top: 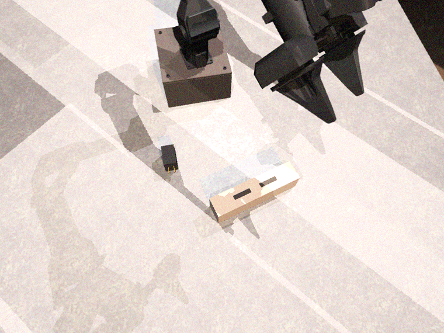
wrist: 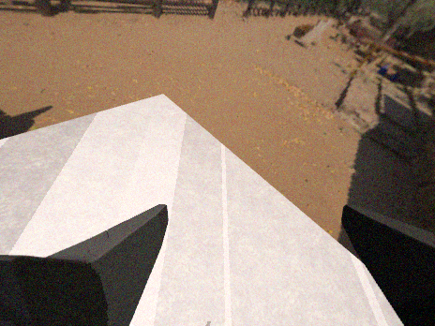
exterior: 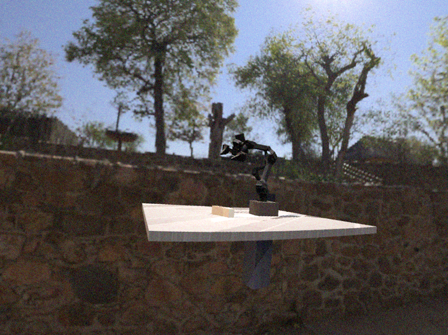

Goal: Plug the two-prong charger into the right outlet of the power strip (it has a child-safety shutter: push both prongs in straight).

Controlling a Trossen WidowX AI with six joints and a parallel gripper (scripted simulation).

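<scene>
My gripper tip is now 18 cm past the two-prong charger, 22 cm to the left of it and 37 cm above it.
</scene>
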